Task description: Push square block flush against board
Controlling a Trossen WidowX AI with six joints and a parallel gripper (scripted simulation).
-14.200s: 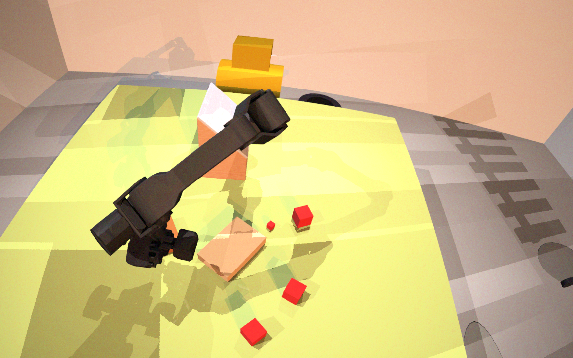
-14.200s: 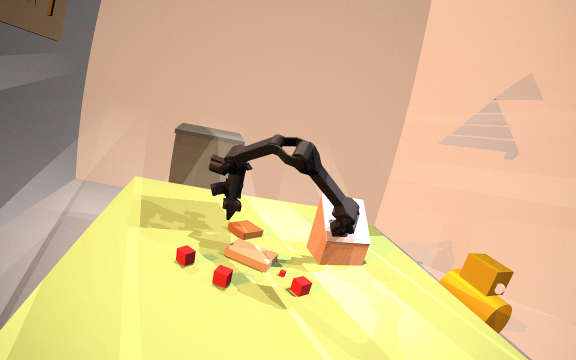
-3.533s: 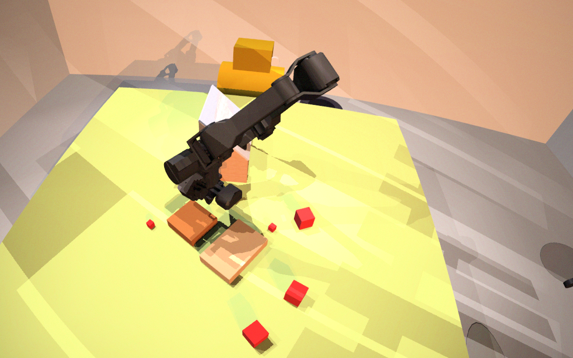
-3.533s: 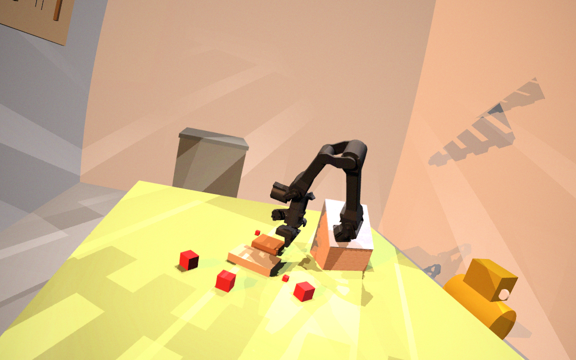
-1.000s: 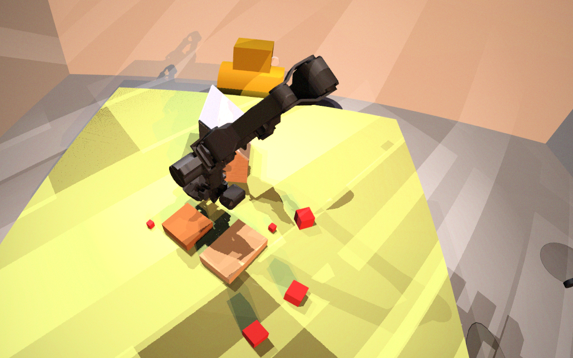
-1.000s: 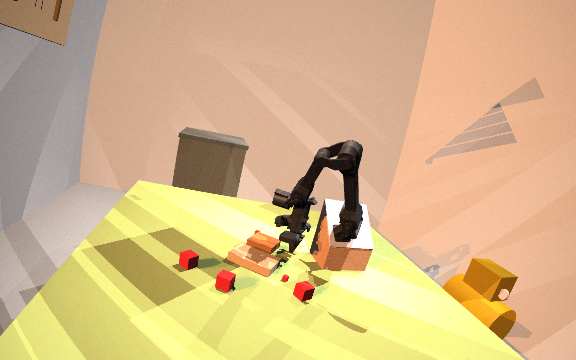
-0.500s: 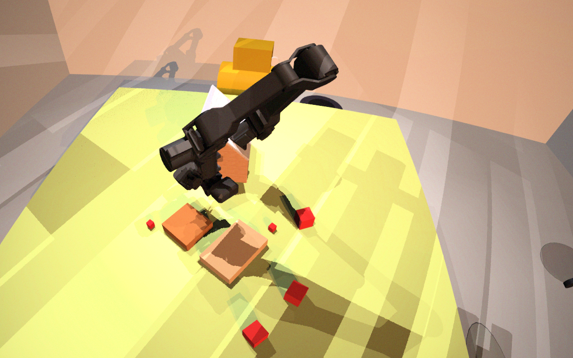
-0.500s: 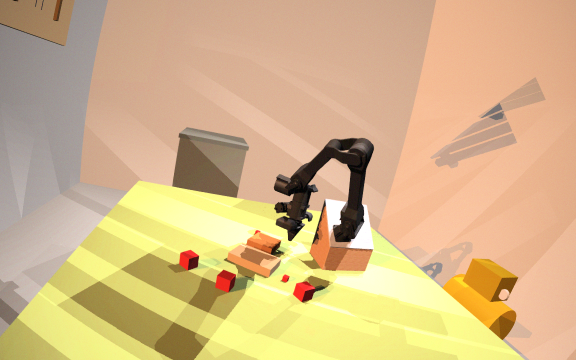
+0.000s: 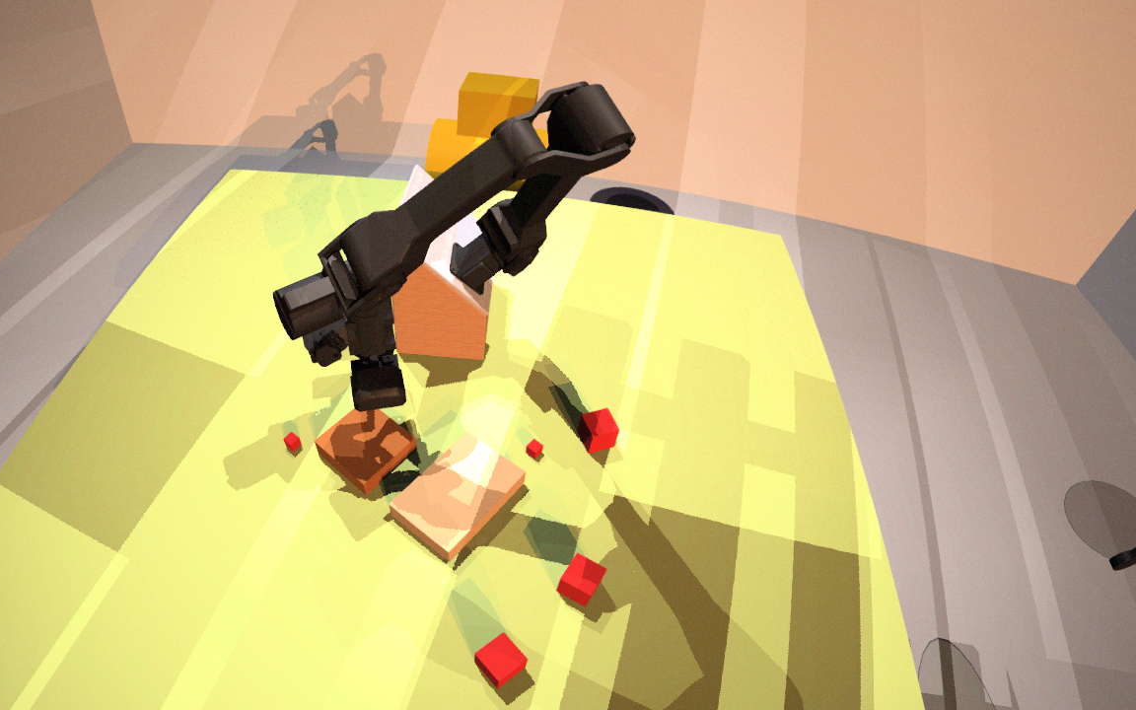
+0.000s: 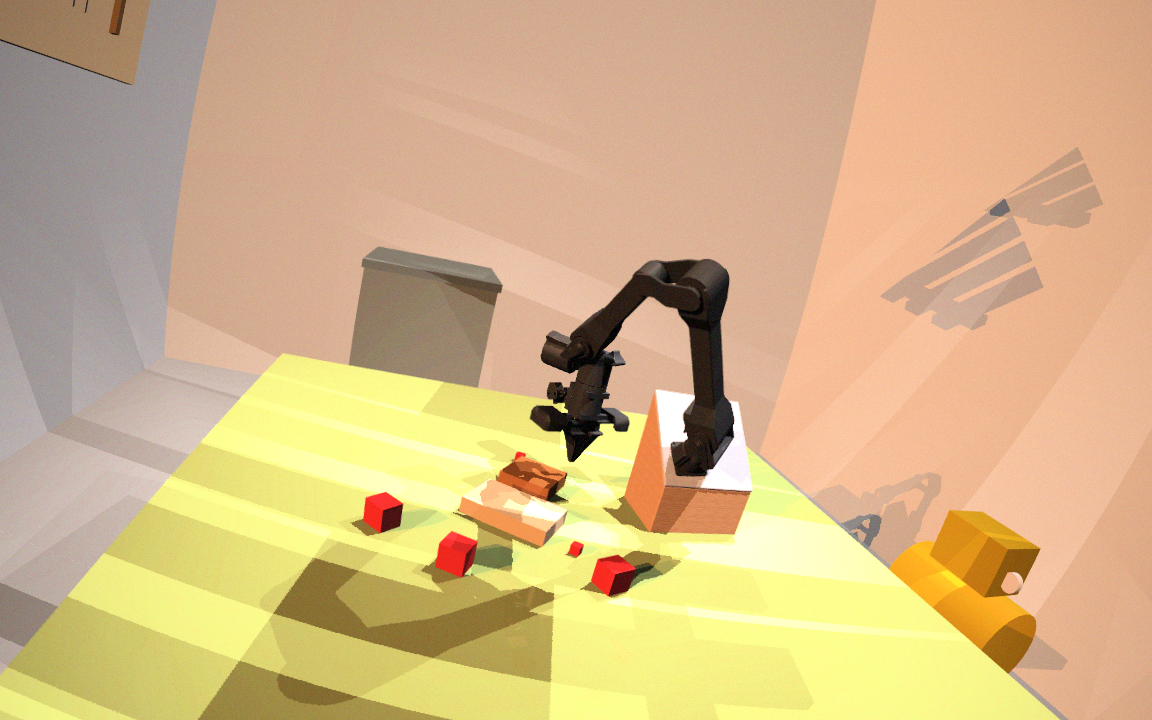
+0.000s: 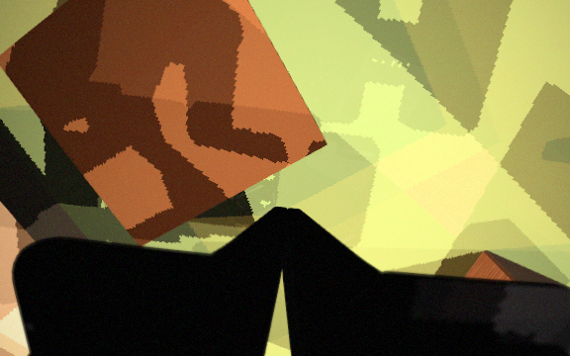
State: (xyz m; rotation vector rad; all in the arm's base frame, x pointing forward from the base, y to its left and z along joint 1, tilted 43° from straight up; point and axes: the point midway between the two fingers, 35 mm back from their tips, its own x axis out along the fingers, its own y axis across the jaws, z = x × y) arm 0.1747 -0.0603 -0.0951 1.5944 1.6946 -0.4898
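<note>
My gripper tip is 60 mm short of the square block, 10 mm to the left of it and 50 mm above it. The rest, counted from my gripper tip: board: 120 mm ahead, 110 mm to the left, 50 mm below.
</note>
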